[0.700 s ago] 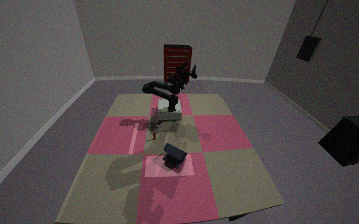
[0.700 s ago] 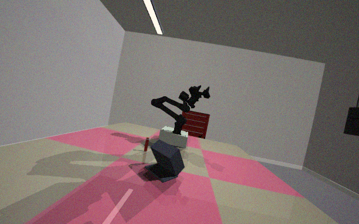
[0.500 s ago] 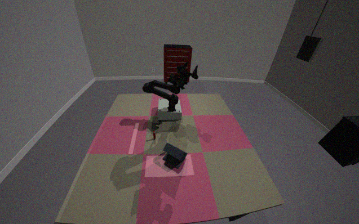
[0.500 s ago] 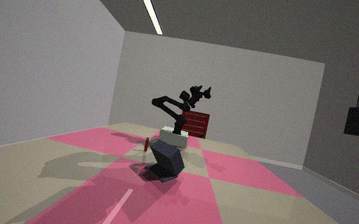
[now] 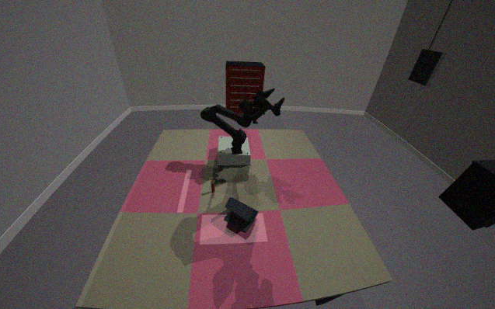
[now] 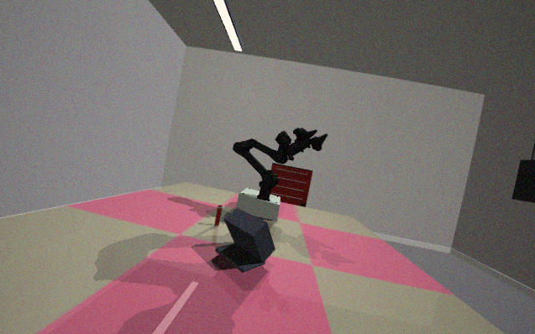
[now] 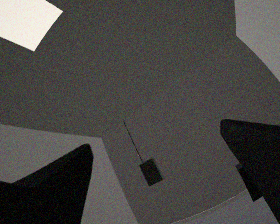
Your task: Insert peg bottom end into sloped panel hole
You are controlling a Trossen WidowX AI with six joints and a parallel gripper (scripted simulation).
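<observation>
The red peg lies 430 mm below my gripper tip, 420 mm to the right of it and 210 mm ahead of it. The rest, counted from my gripper tip: dark grey sloped panel: 420 mm below, 410 mm ahead, 290 mm to the right.
</observation>
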